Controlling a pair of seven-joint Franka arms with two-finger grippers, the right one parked.
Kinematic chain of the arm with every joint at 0, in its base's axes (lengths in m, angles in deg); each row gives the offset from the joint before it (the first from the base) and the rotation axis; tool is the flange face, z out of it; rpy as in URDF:
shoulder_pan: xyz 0 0 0.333 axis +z
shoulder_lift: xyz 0 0 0 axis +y
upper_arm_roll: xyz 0 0 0.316 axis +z
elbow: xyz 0.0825 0 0 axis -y
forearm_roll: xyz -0.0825 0 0.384 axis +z
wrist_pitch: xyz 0 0 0 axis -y
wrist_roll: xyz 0.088 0 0 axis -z
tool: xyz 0 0 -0.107 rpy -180 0 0
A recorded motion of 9 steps. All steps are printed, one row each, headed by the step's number.
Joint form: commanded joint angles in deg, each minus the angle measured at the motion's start. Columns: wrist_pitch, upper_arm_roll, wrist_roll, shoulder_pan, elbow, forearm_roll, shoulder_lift.
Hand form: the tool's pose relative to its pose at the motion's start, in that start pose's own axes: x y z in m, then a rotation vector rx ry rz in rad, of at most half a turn. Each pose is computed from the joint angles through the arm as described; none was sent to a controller.
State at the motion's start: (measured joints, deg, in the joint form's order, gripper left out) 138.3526 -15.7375 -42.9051 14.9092 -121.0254 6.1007 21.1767
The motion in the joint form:
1: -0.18 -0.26 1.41 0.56 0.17 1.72 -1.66
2: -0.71 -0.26 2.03 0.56 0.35 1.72 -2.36
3: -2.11 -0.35 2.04 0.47 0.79 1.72 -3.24
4: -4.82 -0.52 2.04 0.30 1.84 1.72 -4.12
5: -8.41 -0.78 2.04 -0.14 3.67 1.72 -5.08
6: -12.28 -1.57 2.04 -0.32 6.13 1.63 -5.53
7: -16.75 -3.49 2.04 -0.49 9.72 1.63 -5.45
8: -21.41 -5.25 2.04 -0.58 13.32 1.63 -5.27
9: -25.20 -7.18 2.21 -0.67 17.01 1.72 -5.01
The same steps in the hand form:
1: 0.0039 -0.0014 -0.0174 0.0027 0.0397 0.0414
2: 0.0045 -0.0012 -0.0247 0.0028 0.0468 0.0519
3: 0.0041 0.0000 -0.0343 0.0088 0.0490 0.0542
4: 0.0035 0.0025 -0.0465 0.0235 0.0428 0.0575
5: 0.0024 0.0088 -0.0641 0.0396 0.0374 0.0654
6: 0.0010 0.0180 -0.0818 0.0526 0.0272 0.0756
7: -0.0051 0.0372 -0.1033 0.0606 0.0158 0.1040
8: -0.0112 0.0532 -0.1242 0.0718 0.0006 0.1278
9: -0.0184 0.0706 -0.1470 0.0719 -0.0033 0.1582

